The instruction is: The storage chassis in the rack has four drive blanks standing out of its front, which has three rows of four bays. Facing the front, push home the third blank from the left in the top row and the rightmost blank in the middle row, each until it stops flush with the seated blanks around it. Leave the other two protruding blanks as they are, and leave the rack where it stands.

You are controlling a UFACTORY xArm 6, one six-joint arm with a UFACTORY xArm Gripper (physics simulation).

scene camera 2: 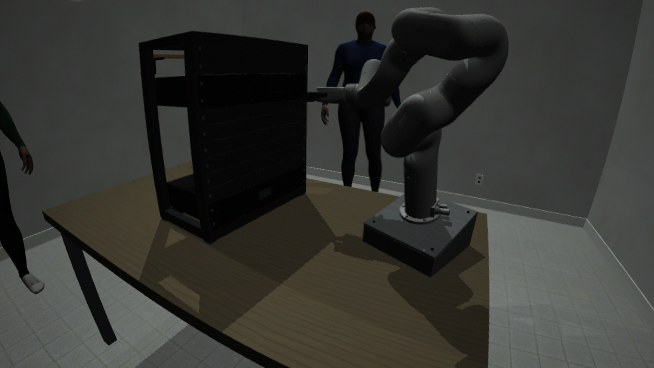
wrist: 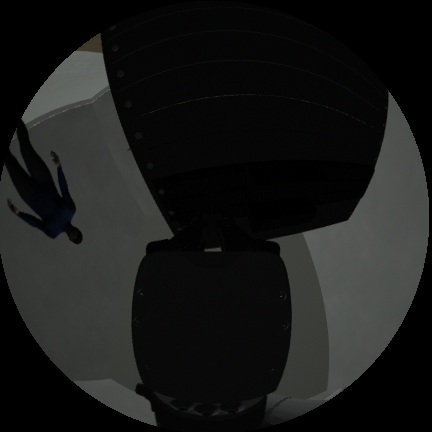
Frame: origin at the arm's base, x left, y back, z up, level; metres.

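Seen in the pictures: gripper, between the fingertips: (scene camera 2: 303,97) (wrist: 212,193); arm's base, origin of its link: (scene camera 2: 420,212).
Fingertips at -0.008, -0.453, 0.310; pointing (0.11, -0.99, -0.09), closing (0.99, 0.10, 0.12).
Note:
Pixels of each thing's top centre, then the offset from my fingertips to it, as dx, dy, dz. "*": a spot on its surface instead. Level surfaces: height alone.
- black rack, centre of its top: (wrist: 267,199) (scene camera 2: 231,41) +0.161, -0.185, +0.191
- wooden table, height of its surface: dz -0.406
- lower unit with a small display, a spot on its surface: (scene camera 2: 265,193) * +0.155, -0.045, -0.320
The black rack (scene camera 2: 195,145) (wrist: 131,117) stands on the table. Its storage chassis (scene camera 2: 250,90) (wrist: 325,182) is a dark band across the upper part of the front. The single blanks are too dark to tell apart, and how far any stands out cannot be read. My gripper (scene camera 2: 307,96) (wrist: 212,193) is shut with nothing between its fingers. In the scene view its fingertips are at the far right edge of the rack front, level with the chassis. In the wrist view the tips overlap the chassis front, nearer the rack's left side in that picture. Contact is not visible.
The wooden table (scene camera 2: 300,300) carries the rack and the arm's dark base block (scene camera 2: 400,245). Several plain panels lie below the chassis, and a lower unit with a small display (scene camera 2: 265,193) sits near the rack's foot. A person in blue (scene camera 2: 362,62) (wrist: 47,210) stands behind the table.

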